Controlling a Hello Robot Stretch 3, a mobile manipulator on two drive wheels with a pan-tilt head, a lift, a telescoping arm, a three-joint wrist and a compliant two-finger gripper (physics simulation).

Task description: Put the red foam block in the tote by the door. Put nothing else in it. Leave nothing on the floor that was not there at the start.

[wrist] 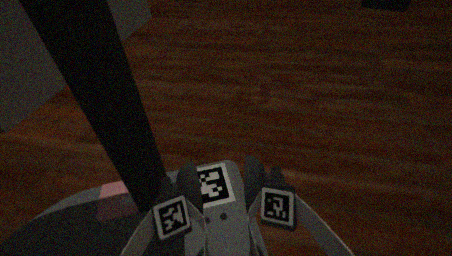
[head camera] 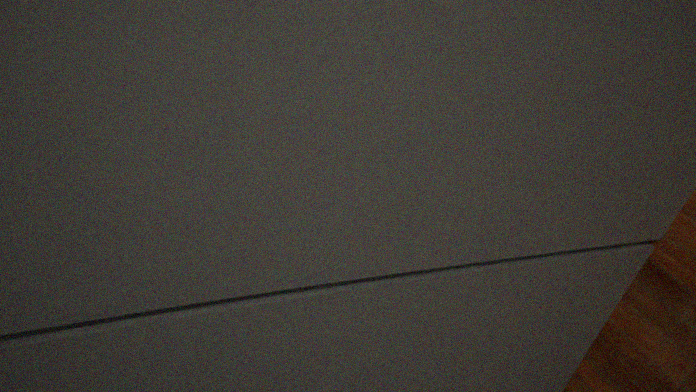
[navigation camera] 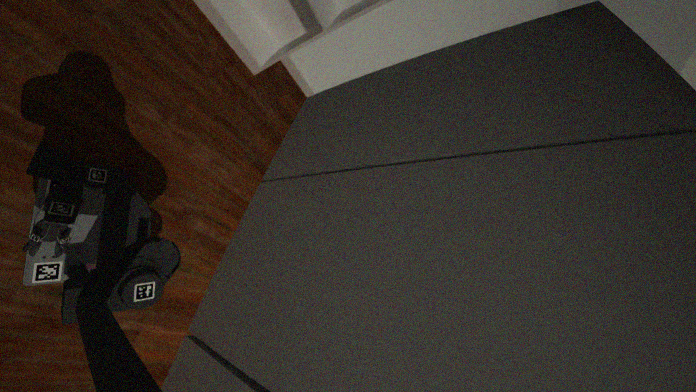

Labels:
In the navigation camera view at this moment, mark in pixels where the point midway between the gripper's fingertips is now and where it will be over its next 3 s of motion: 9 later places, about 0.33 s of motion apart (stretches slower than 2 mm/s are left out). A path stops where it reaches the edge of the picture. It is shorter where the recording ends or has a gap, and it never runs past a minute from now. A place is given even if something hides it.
The gripper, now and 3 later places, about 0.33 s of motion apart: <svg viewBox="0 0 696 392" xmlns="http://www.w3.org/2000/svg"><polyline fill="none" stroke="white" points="44,255 40,255 27,256 8,256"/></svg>

